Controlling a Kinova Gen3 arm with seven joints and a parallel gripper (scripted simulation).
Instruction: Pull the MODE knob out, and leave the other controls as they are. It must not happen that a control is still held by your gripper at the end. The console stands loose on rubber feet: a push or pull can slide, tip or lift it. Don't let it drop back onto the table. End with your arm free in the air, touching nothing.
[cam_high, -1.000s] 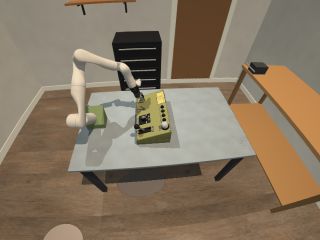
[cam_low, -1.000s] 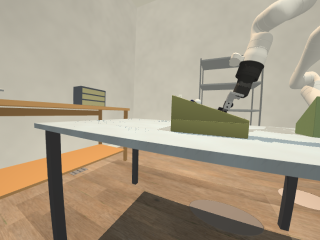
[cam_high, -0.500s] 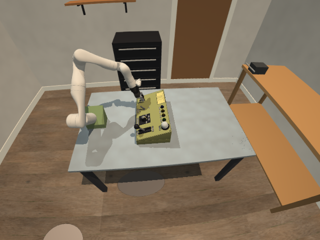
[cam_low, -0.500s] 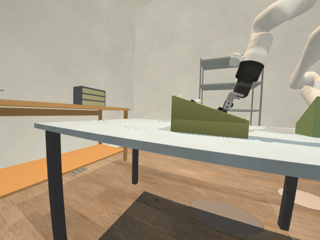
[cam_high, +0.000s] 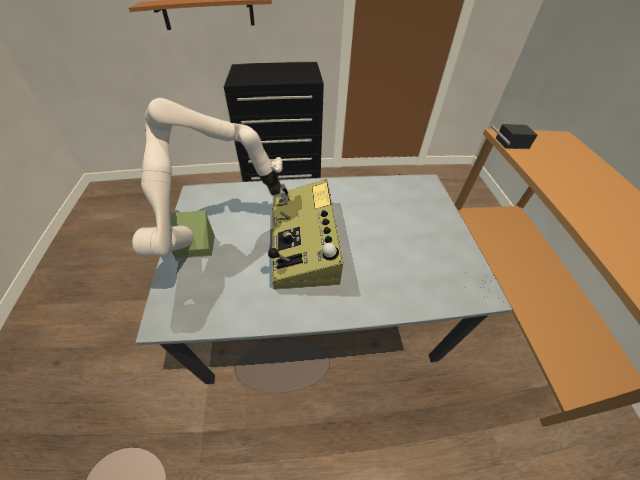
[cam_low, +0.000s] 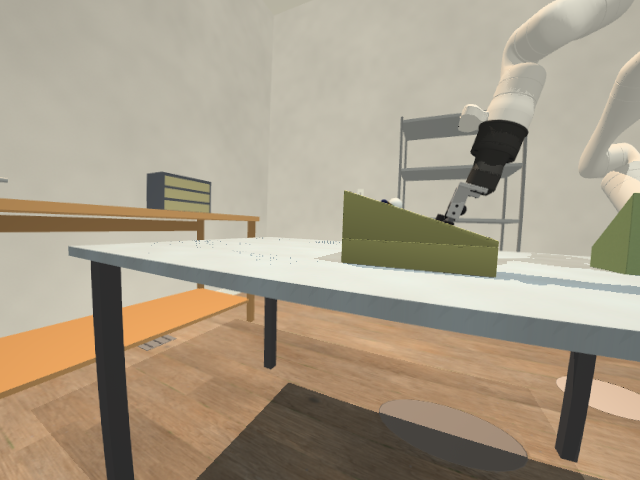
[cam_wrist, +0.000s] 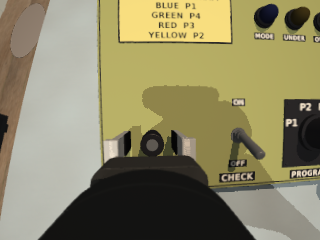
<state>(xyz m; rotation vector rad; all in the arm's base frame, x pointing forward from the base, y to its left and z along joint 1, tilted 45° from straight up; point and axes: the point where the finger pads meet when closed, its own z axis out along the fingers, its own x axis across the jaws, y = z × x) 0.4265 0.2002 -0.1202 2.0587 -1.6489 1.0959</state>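
The black mode knob lies 1 cm below my hand. Also, from my hand: olive console: 18 cm to the right, 4 cm ahead, 3 cm below; then check toggle: 12 cm to the right, 1 cm below, 1 cm ahead; then program dial: 24 cm to the right, 3 cm ahead, 1 cm below.
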